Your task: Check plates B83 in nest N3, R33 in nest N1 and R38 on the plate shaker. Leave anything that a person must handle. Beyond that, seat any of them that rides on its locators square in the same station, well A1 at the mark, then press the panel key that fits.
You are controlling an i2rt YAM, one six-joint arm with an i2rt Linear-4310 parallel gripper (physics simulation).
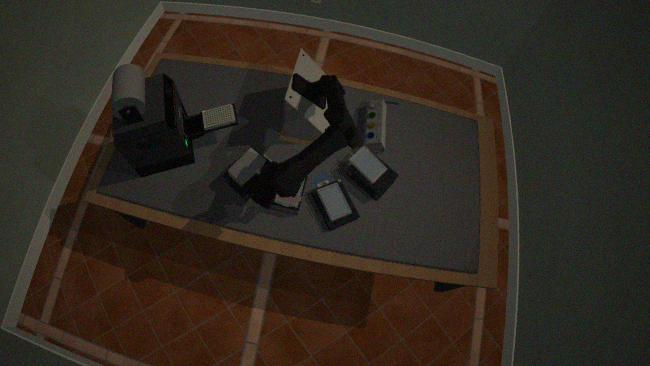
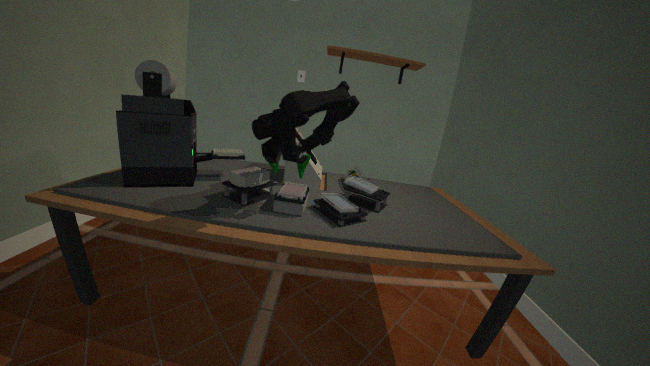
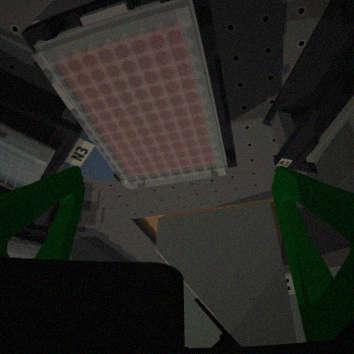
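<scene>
My gripper [image 2: 288, 175] [image 3: 177, 176] is open and empty. Its green fingers hang above and behind a pink-welled plate [image 1: 288, 201] [image 2: 293, 191] [image 3: 135, 105], which sits clear-lidded on a dark-edged station. Its plate code is not readable. A pale plate [image 1: 334, 201] [image 2: 340, 203] sits in a dark nest beside an N3 label [image 3: 80, 154]. Another pale plate [image 1: 368, 165] [image 2: 361, 185] sits on a dark station farther right. A grey-topped plate or cover [image 1: 247, 166] [image 2: 246, 176] sits on the station to the left. The key panel [image 1: 376, 122] has green, yellow and blue keys.
A dark machine [image 1: 150, 130] [image 2: 157, 145] with a roll on top stands at the left, and its arm holds a white-welled plate [image 1: 218, 116] [image 2: 228, 152]. A tilted white board [image 1: 301, 65] stands by the arm. A blue patch [image 1: 321, 177] lies near the pale plate's nest.
</scene>
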